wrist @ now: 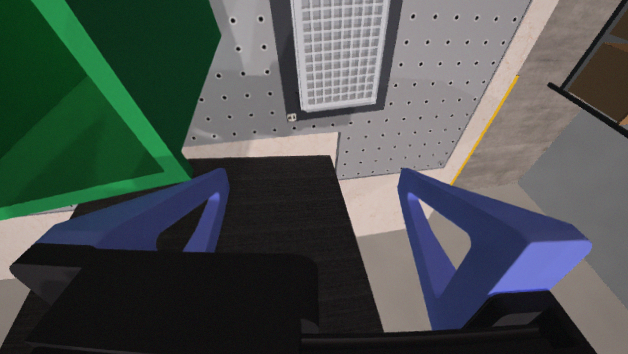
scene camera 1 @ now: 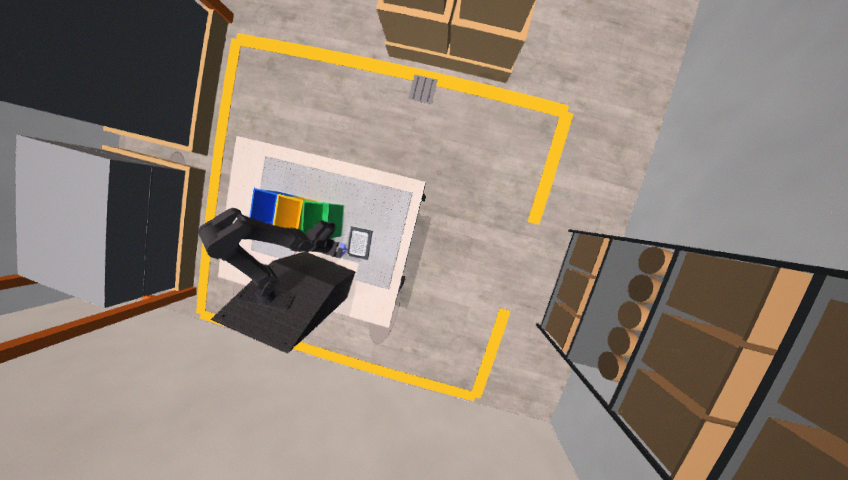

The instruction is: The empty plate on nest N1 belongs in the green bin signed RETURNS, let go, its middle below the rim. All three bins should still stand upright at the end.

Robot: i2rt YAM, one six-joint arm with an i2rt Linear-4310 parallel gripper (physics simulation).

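Frame: origin at the arm's base, x ahead, y left, z up, level; metres.
Seen in the pictures: gripper, between the fingertips: (wrist: 313, 177) (scene camera 1: 337, 248); arm's base, origin of its link: (scene camera 1: 267, 297).
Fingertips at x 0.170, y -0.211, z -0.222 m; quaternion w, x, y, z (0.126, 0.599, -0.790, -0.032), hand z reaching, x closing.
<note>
Pixels of each thing's top centre, then the offset from my fingertips to it. Level surfaces: height alone.
- empty plate, centre of its top: (wrist: 342, 50) (scene camera 1: 358, 243) dx +0.002, dy -0.052, dz -0.141 m
- nest N1, centre of its top: (wrist: 339, 46) (scene camera 1: 359, 243) dx +0.002, dy -0.052, dz -0.152 m
- green bin, centre of its top: (scene camera 1: 314, 220) dx +0.133, dy +0.100, dz +0.013 m
- yellow bin, centre of its top: (scene camera 1: 287, 215) dx +0.160, dy +0.238, dz +0.013 m
- blue bin, centre of its top: (scene camera 1: 262, 209) dx +0.194, dy +0.364, dz +0.013 m
- perforated board, height of its surface: dz -0.167 m
The empty plate (scene camera 1: 358, 243) (wrist: 342, 55) is a pale rectangle with a fine grid of wells. It lies flat in the dark frame of nest N1 (wrist: 287, 65), to the right of the green bin (scene camera 1: 334, 220) (wrist: 116, 95). The green bin stands upright with its top open; its sign is not readable. My gripper (scene camera 1: 341, 249) (wrist: 313, 177) is open with nothing between its blue fingers. In scene camera 1 it is just left of the nest. In the wrist view the plate is ahead of the fingertips and the green bin's rim is close beside the left finger.
The yellow bin (scene camera 1: 289, 210) and the blue bin (scene camera 1: 263, 205) stand upright in a row left of the green one, partly behind the arm. A perforated board (scene camera 1: 380, 205) (wrist: 435, 55) lies under the nest. The black pedestal (scene camera 1: 321, 282) (wrist: 280, 215) stands at the table's near side.
</note>
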